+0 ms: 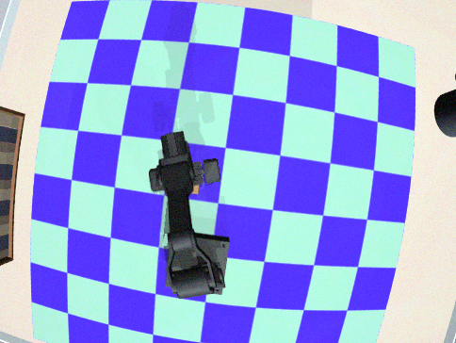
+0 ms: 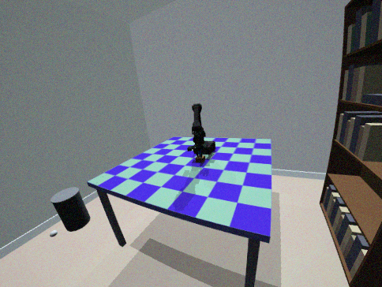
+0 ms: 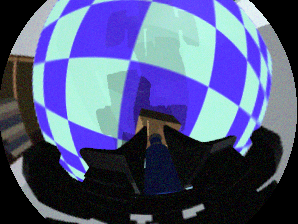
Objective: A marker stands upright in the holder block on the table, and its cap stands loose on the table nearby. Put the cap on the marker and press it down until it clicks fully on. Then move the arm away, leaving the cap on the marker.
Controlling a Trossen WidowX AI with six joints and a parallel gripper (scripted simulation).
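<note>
My gripper tip is now 20 mm past the blue marker cap and 50 mm below it. Round my gripper tip: holder block: 20 mm behind, 20 mm below.
</note>
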